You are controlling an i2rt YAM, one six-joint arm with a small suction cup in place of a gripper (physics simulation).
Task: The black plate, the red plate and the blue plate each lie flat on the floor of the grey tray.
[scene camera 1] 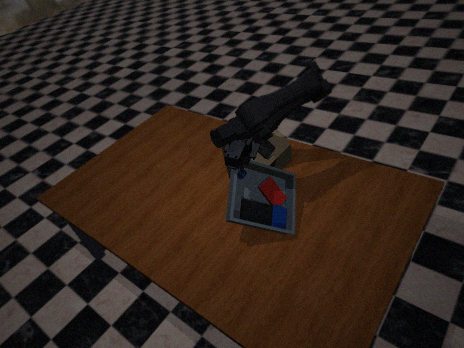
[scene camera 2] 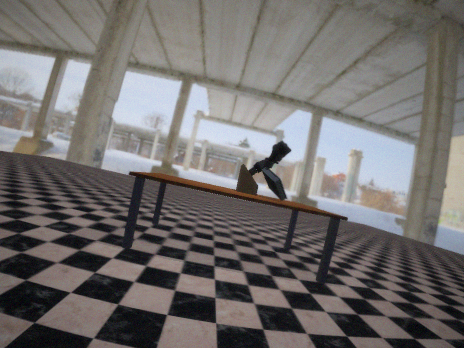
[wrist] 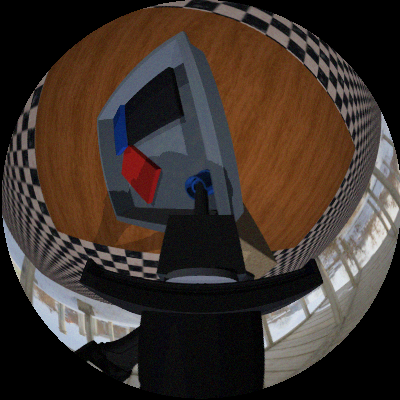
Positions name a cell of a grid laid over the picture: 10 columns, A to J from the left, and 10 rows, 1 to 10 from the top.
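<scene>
A grey tray is what my suction cup (wrist: F5) is stuck to. A black plate (wrist: D3) is there for me to see, and so is a red plate (wrist: D5). The red plate is hidden in scene camera 2 by a grey tray, and scene camera 2 does not show the black plate, which is hidden by a grey tray as well.
</scene>
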